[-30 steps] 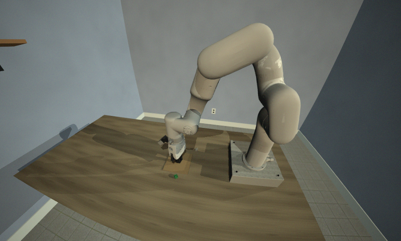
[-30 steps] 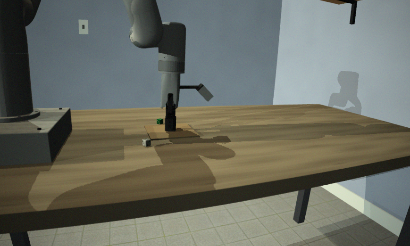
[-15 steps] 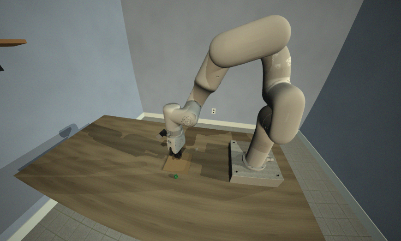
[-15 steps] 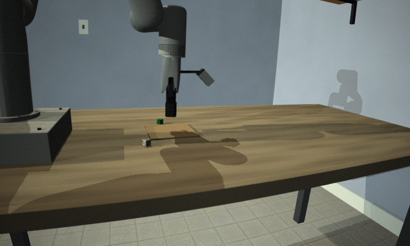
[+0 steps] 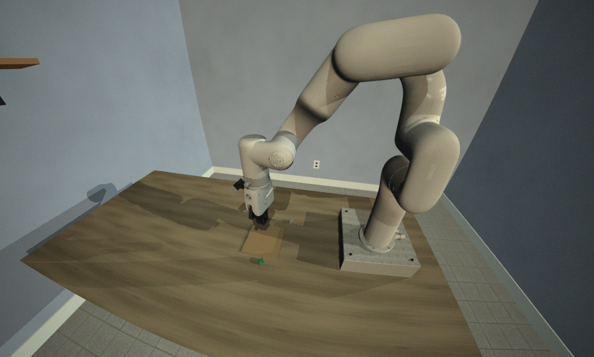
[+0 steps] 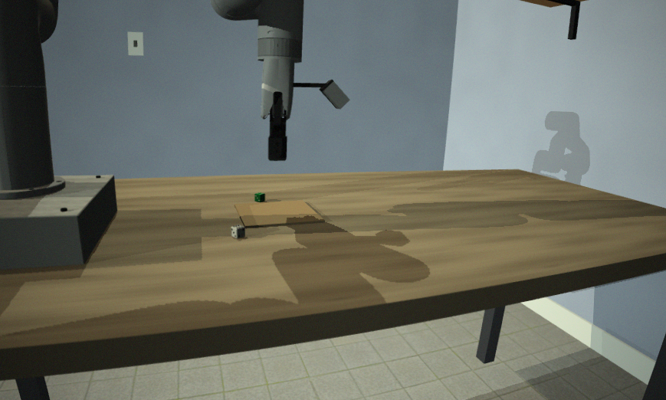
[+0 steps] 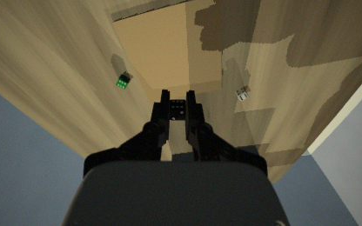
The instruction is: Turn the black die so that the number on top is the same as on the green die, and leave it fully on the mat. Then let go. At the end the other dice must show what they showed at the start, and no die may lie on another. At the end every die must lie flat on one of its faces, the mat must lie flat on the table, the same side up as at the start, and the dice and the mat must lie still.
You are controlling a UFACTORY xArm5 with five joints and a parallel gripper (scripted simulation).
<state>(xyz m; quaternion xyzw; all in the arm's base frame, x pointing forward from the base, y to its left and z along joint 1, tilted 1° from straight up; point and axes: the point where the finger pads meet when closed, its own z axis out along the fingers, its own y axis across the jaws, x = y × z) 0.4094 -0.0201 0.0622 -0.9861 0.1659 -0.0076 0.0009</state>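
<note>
Now: the tan mat 120 mm below my hand. From my hand the other things lie so: green die 10 mm behind, 100 mm to the left, 120 mm below; then black die 10 mm behind, 10 mm below; then white die 90 mm behind, 100 mm to the right, 120 mm below.
</note>
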